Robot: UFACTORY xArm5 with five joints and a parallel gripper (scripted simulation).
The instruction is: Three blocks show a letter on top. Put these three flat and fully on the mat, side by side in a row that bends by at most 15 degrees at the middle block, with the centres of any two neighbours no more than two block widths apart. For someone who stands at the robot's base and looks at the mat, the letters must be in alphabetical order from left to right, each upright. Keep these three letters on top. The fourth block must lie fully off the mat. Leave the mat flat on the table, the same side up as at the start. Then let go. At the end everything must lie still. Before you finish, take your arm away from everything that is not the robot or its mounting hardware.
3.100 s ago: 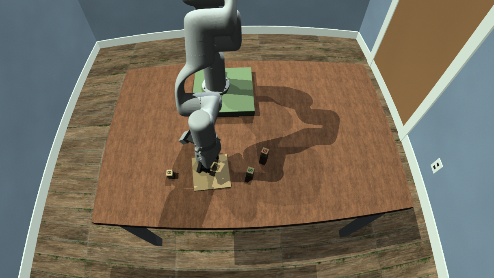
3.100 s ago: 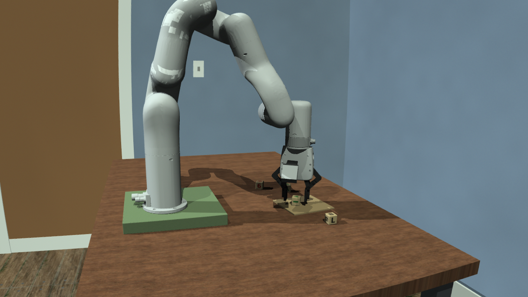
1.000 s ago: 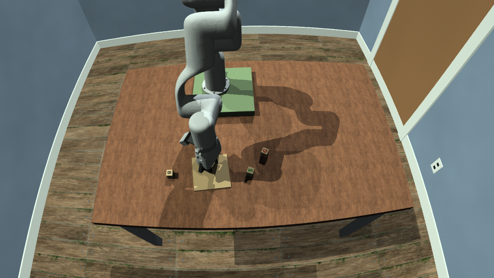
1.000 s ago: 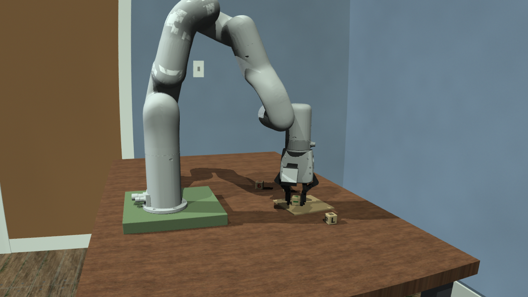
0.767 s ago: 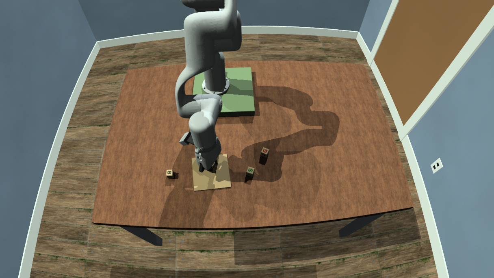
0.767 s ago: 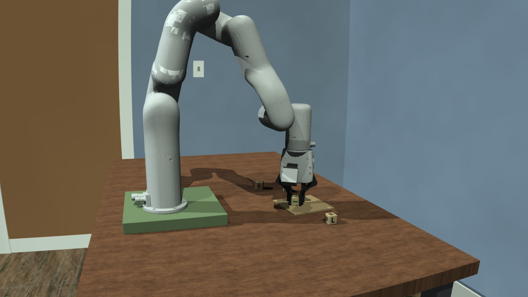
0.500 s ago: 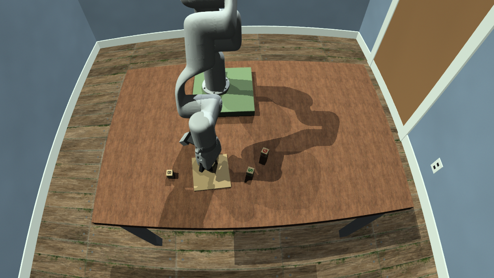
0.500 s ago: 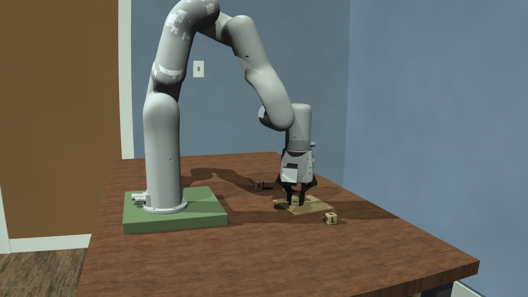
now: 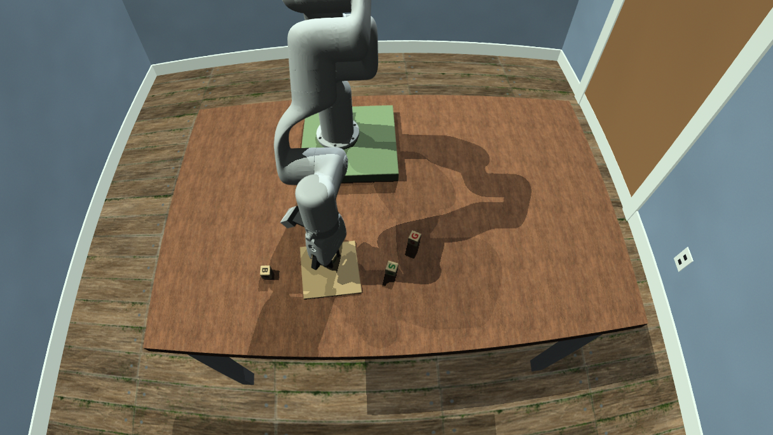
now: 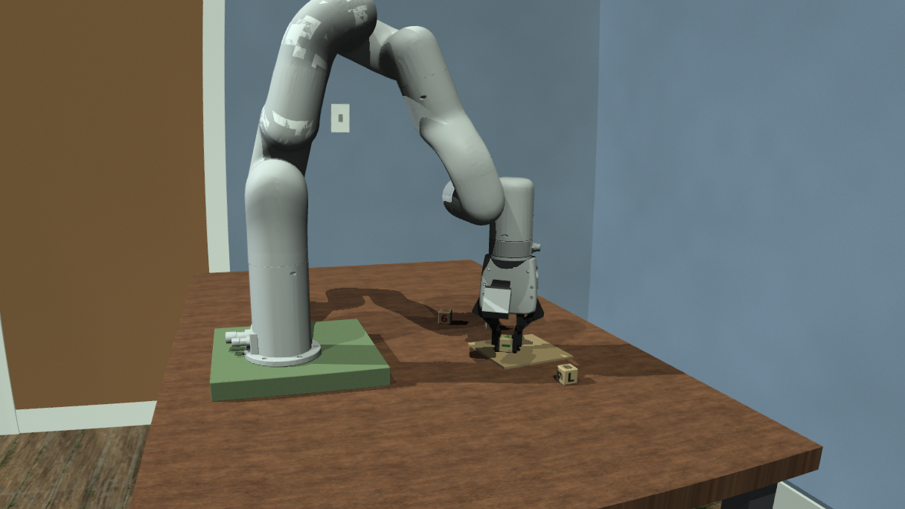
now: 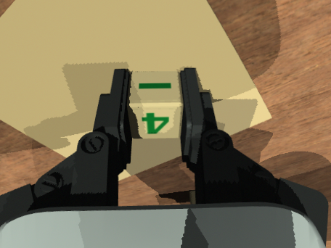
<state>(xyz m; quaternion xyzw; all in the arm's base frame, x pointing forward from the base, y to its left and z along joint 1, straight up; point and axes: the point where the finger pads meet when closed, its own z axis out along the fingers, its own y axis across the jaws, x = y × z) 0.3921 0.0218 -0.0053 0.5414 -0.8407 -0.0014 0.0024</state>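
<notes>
Right now my hand is 20 mm short of the tan mat and 20 mm above it. Also, from my hand: cream block 10 mm below.
</notes>
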